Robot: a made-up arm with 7 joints.
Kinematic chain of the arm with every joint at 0, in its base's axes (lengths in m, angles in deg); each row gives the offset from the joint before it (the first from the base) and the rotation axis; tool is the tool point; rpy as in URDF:
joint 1: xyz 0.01 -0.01 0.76 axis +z
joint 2: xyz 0 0.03 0.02 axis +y
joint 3: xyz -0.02 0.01 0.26 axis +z
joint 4: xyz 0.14 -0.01 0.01 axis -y
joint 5: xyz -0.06 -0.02 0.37 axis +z
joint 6: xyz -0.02 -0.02 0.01 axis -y
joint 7: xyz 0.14 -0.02 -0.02 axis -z
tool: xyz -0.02 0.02 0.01 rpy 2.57 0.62 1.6
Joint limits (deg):
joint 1: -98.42..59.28
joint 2: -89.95..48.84
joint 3: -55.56..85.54
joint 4: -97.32..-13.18
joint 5: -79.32..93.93
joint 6: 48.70..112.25
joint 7: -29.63..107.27
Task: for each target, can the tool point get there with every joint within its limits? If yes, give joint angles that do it. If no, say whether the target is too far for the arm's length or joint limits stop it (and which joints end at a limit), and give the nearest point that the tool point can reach.
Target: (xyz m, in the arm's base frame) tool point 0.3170 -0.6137 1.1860
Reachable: yes | joints -40.37 27.65 -32.14 -53.13 7.02 102.80 14.78
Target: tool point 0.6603 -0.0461 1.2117
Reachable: yes | joints -17.69 25.82 27.18 -37.97 -29.97 59.27 -2.93
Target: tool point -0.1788 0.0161 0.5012
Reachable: no: joint limits stop it (at a limit: joint 1, joint 2, joint 4, joint 6, joint 7) | nearest point -0.4491 -0.3519 0.5698 | short by 0.462 m
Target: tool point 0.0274 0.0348 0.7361
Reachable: no: joint limits stop it (at a limit: joint 1, joint 2, joint 4, joint 6, joint 7) | nearest point 0.4147 0.3359 0.5103 | short by 0.540 m
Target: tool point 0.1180 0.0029 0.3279
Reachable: no: joint limits stop it (at a limit: joint 2, joint 4, joint 6, joint 7) | nearest point 0.5310 0.0522 0.4340 | short by 0.429 m
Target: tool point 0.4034 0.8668 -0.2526
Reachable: no: too far | nearest point 0.2629 0.5536 0.4309 | short by 0.765 m
